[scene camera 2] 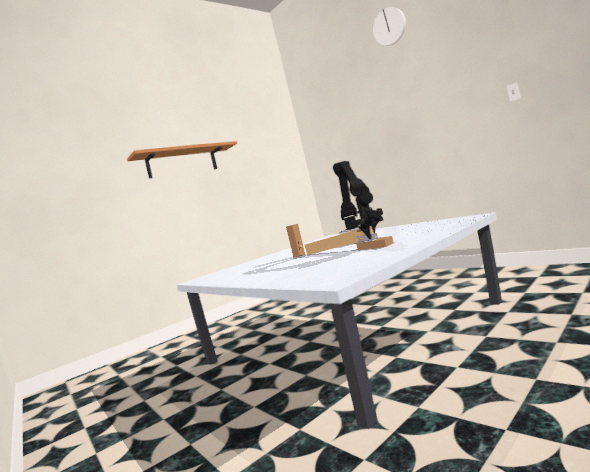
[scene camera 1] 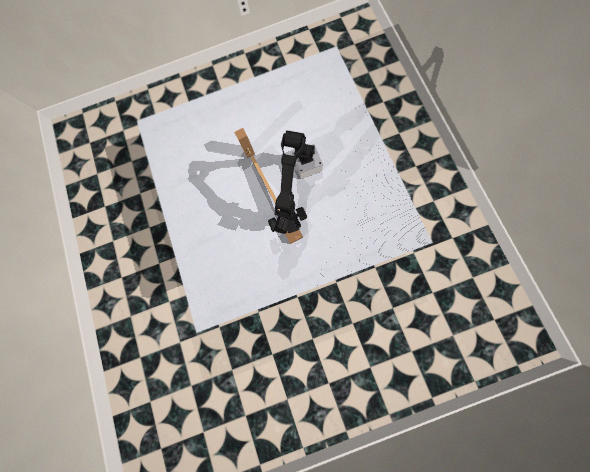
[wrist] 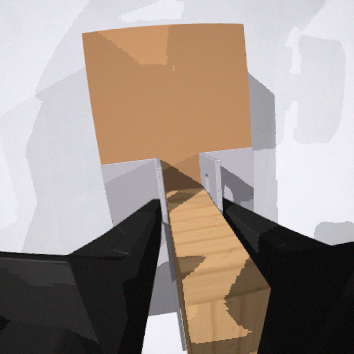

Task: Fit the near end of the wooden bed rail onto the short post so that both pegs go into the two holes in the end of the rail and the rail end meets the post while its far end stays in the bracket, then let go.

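Pixels of known places: gripper, fingertip midpoint: (scene camera 2: 372,238) (wrist: 187,206); arm's base, link origin: (scene camera 2: 352,228) (scene camera 1: 305,157).
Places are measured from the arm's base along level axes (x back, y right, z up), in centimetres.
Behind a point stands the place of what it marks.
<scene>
The wooden rail (scene camera 1: 265,181) {x -24.5, y -4.9, z -0.3 cm} (scene camera 2: 331,242) {x -25.2, y -6.8, z -2.8 cm} (wrist: 210,240) {x -20.9, y -31.1, z 0.4 cm} runs from the short post to the bracket. The short post (scene camera 1: 241,135) {x -27.7, y 17.8, z 10.0 cm} (scene camera 2: 294,237) {x -30.0, y 16.4, z 3.1 cm} stands upright, with pegs (scene camera 1: 248,151) {x -27.9, y 16.0, z -2.3 cm} (scene camera 2: 300,245) {x -27.2, y 16.4, z -2.3 cm} on its side facing the rail. A narrow gap shows between post and rail end in scene camera 2; the rail's holes cannot be made out. The other rail end lies between the grey plates of the bracket (wrist: 210,175) {x -21.6, y -32.4, z -2.3 cm}, in front of an orange-brown block (scene camera 1: 295,237) {x -19.7, y -37.8, z -4.4 cm} (scene camera 2: 376,244) {x -24.1, y -34.9, z -6.3 cm} (wrist: 170,110) {x -20.1, y -35.1, z -4.4 cm}. My gripper (scene camera 1: 286,226) {x -21.0, y -30.5, z -3.9 cm} (scene camera 2: 370,236) {x -21.0, y -30.5, z -3.9 cm} (wrist: 187,206) {x -21.0, y -30.5, z -3.9 cm} is shut on the rail close to the bracket.
The white table (scene camera 1: 230,285) {x -60.4, y -49.5, z -8.0 cm} (scene camera 2: 270,280) {x -74.4, y -17.8, z -8.0 cm} carries all these parts. The arm's grey base (scene camera 1: 310,170) {x 0.0, y -7.0, z -1.8 cm} stands beside the rail, and the arm reaches over the rail's bracket end. A wall shelf (scene camera 2: 182,150) hangs far behind the table.
</scene>
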